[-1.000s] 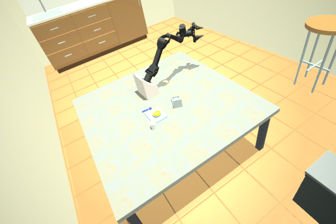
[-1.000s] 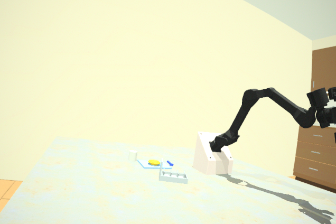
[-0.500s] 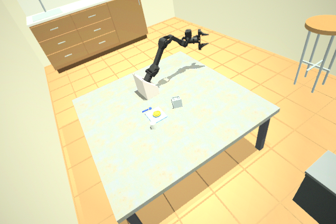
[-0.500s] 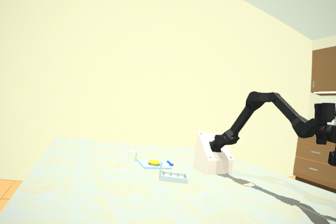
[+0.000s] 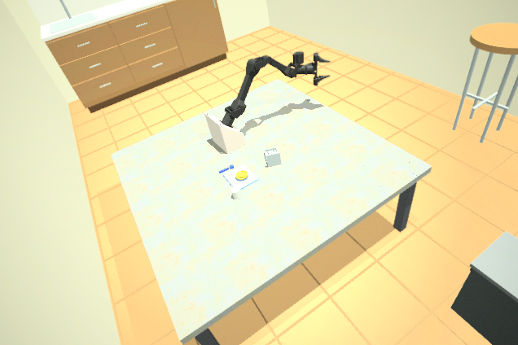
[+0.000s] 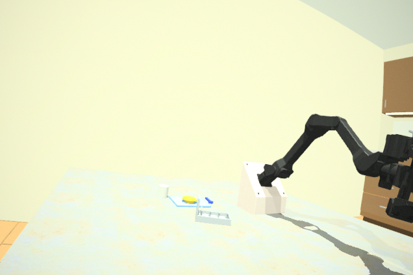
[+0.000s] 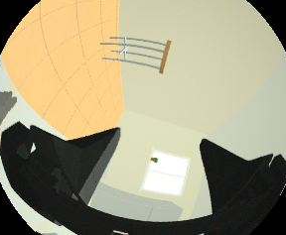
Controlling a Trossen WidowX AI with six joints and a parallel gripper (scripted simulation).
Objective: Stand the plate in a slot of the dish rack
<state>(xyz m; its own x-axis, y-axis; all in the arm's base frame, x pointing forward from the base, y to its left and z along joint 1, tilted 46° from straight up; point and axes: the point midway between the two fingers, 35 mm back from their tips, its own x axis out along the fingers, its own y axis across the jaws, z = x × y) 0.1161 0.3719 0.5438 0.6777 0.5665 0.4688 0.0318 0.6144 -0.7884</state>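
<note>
My gripper tip is 17 cm short of the plate, 77 cm to the left of it and 24 cm above it. Round my gripper tip: grey dish rack (16 cm ahead, 57 cm to the right, 23 cm below); then light blue mat (16 cm ahead, 78 cm to the right, 25 cm below); then blue utensil (6 cm ahead, 80 cm to the right, 25 cm below).
</note>
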